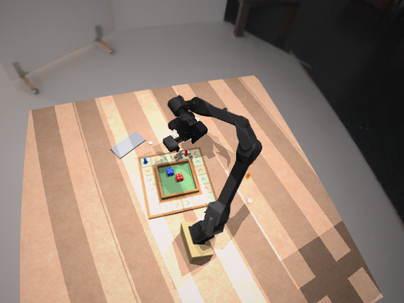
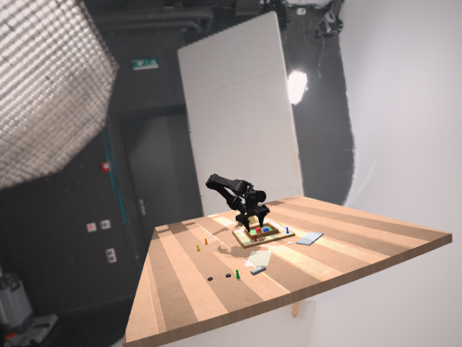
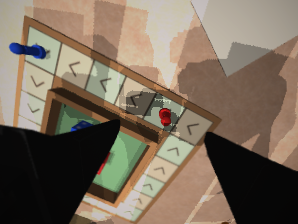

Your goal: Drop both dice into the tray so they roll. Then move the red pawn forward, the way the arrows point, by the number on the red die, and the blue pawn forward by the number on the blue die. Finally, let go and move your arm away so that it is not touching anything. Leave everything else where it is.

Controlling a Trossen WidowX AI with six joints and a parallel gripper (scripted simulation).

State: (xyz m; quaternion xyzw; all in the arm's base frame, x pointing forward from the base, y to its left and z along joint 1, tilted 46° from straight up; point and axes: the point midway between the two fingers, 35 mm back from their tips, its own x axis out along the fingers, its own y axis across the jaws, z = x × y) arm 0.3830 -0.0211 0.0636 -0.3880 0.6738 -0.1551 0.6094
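My gripper tip is 10 mm to the left of the red pawn and 40 mm above it. Also, from my gripper tip: blue pawn (180 mm to the left, 40 mm below); orange pawn (170 mm behind, 250 mm to the right, 60 mm below); grey plate (120 mm ahead, 240 mm to the left, 70 mm below).
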